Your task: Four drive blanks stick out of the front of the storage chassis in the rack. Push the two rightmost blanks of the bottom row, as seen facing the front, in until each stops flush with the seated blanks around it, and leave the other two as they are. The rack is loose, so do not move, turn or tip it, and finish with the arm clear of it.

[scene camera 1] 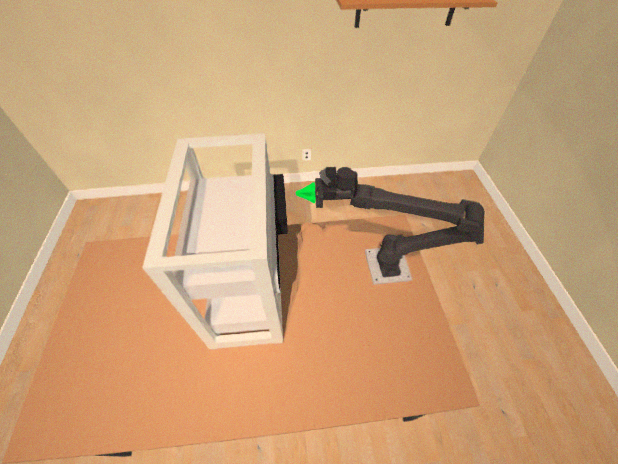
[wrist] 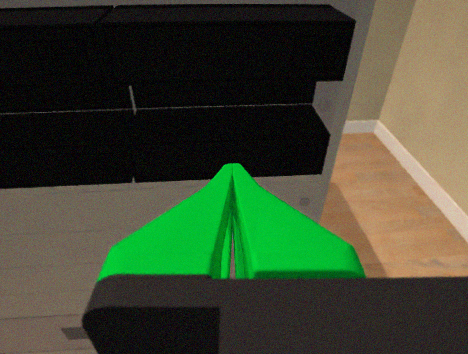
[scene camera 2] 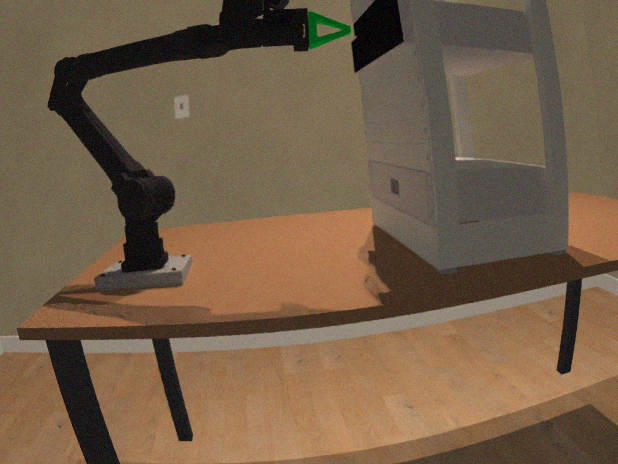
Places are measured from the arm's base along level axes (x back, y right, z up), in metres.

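Pixels of known places: gripper, fingertip midpoint: (scene camera 1: 295, 193) (wrist: 232, 176) (scene camera 2: 350, 30); arm's base, link origin: (scene camera 1: 388, 265) (scene camera 2: 145, 265).
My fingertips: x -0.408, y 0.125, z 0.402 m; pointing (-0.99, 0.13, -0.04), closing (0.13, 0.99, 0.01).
Observation:
Ahead of a thing's pixels: the offset from my fingertips to its top centre. "pt": to the spot under its first point. Level surfaces: height alone.
The white rack (scene camera 1: 215, 261) (scene camera 2: 440, 150) stands upright. The black blanks (scene camera 1: 280, 205) (scene camera 2: 380, 37) stick out of its front near the top. In the wrist view the lower row shows a rightmost blank @(dx -0.100, dy +0.007, dz -0.007 m) (wrist: 280, 150) and its left neighbour @(dx -0.105, dy -0.103, dz -0.007 m) (wrist: 65, 150); above them are an upper right blank @(pt dx -0.041, dy +0.002, dz +0.038 m) (wrist: 225, 50) and an upper left blank (wrist: 50, 65). Dark surfaces make exact depths unclear. My gripper (scene camera 1: 297, 193) (scene camera 2: 349, 30) (wrist: 232, 176) is shut and empty. Its green tips point at the rack front, before the lower edge of the rightmost lower blank, with a small gap showing in scene camera 1.
The arm's base plate (scene camera 1: 371, 270) (scene camera 2: 140, 280) sits on the table @(dz -0.421 m) (scene camera 1: 350, 370) (scene camera 2: 250, 260) in front of the rack. A wall (scene camera 1: 150, 75) is behind the rack and arm. A wall shelf (scene camera 1: 415, 4) hangs high up. Grey panels (wrist: 60, 225) lie below the blanks.

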